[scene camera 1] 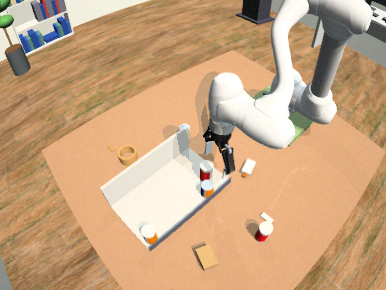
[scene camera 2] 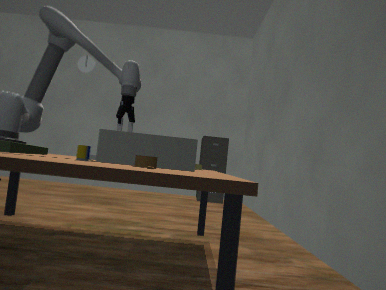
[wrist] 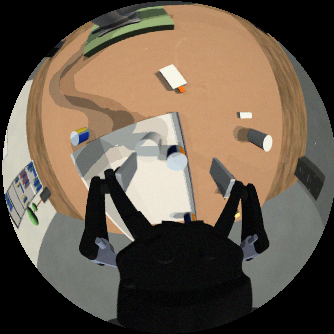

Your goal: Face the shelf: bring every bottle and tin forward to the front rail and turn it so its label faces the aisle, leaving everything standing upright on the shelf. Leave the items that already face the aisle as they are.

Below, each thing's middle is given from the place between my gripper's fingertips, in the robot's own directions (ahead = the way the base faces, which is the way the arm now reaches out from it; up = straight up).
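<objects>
My hand is 9 cm to the left of the white shelf tray [scene camera 1: 164, 199] and 18 cm short of it, and it is 18 cm above it. As for the shelf back wall [scene camera 2: 120, 147], I find it 19 cm ahead of my hand and 24 cm to the right of it, 11 cm below it.
</objects>
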